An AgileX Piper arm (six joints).
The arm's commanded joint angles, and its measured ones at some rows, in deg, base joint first. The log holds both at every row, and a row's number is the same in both.
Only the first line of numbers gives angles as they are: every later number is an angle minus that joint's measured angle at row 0.
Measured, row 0: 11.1 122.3 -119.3 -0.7 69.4 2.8
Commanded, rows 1 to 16: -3.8 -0.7 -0.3 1.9 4.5 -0.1; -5.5 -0.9 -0.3 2.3 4.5 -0.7; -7.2 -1.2 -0.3 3.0 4.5 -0.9; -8.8 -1.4 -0.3 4.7 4.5 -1.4; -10.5 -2.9 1.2 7.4 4.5 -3.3; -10.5 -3.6 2.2 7.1 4.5 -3.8; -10.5 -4.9 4.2 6.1 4.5 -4.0; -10.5 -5.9 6.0 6.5 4.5 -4.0; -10.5 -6.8 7.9 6.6 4.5 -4.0; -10.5 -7.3 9.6 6.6 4.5 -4.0; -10.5 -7.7 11.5 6.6 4.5 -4.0; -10.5 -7.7 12.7 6.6 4.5 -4.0; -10.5 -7.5 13.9 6.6 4.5 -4.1; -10.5 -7.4 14.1 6.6 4.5 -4.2; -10.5 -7.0 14.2 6.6 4.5 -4.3; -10.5 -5.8 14.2 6.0 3.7 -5.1
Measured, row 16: -10.4 -6.8 13.8 6.5 0.4 -3.7
